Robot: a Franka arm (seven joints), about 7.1 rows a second.
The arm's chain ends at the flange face. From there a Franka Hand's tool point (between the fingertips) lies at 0.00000 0.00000 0.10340 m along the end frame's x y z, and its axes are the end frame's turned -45 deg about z.
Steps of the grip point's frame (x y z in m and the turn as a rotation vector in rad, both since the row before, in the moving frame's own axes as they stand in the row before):
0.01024 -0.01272 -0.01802 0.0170 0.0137 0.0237
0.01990 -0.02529 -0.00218 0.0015 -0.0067 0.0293
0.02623 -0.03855 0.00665 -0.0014 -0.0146 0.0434
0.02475 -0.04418 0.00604 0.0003 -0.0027 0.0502
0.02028 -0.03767 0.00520 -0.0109 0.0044 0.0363
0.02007 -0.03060 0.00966 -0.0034 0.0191 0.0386
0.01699 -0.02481 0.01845 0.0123 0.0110 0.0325
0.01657 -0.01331 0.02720 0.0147 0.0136 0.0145
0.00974 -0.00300 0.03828 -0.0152 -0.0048 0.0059
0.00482 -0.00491 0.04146 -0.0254 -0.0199 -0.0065
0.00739 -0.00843 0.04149 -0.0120 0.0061 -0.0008
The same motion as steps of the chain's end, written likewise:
-0.00154 -0.01399 -0.01800 0.0217 -0.0023 0.0237
-0.00321 -0.03233 -0.00218 -0.0037 -0.0058 0.0293
-0.00772 -0.04695 0.00666 -0.0113 -0.0093 0.0434
-0.01352 -0.04891 0.00604 -0.0017 -0.0021 0.0502
-0.01341 -0.04147 0.00521 -0.0046 0.0108 0.0363
-0.00911 -0.03471 0.00968 0.0111 0.0159 0.0386
-0.00546 -0.02785 0.01846 0.0165 -0.0009 0.0325
0.00237 -0.01906 0.02722 0.0200 -0.0008 0.0145
0.00401 -0.01047 0.03829 -0.0141 0.0074 0.0059
-0.00048 -0.01019 0.04151 -0.0320 0.0039 -0.0065
-0.00206 -0.01162 0.04150 -0.0042 0.0128 -0.0008

